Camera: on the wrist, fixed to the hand. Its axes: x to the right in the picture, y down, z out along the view.
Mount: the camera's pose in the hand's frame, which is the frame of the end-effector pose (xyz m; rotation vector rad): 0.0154 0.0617 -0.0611 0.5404 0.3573 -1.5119
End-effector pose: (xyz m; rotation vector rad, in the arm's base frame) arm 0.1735 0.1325 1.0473 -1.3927 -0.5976 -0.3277
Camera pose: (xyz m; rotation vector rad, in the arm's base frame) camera 0.2321 0.0850 1.0017 -0.1182 -1.2360 -1.4415
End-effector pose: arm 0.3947 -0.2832 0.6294 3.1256 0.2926 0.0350
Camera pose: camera 0.4199 -0.3410 0.6911 -1.6726 -2.0101 -0.3898
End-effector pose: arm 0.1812 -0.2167 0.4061 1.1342 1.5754 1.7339
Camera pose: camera 0.1306 -0.2470 0.4717 -0.3643 2.1983 0.4615
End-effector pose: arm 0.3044 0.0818 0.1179 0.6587 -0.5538 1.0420
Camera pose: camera 0.2610 0.1567 0.1010 1.0447 0.5769 -0.1854
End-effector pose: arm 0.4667 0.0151 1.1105 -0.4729 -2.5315 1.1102
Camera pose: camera 0.4894 0.1002 1.1059 1.0956 -1.4075 0.8026
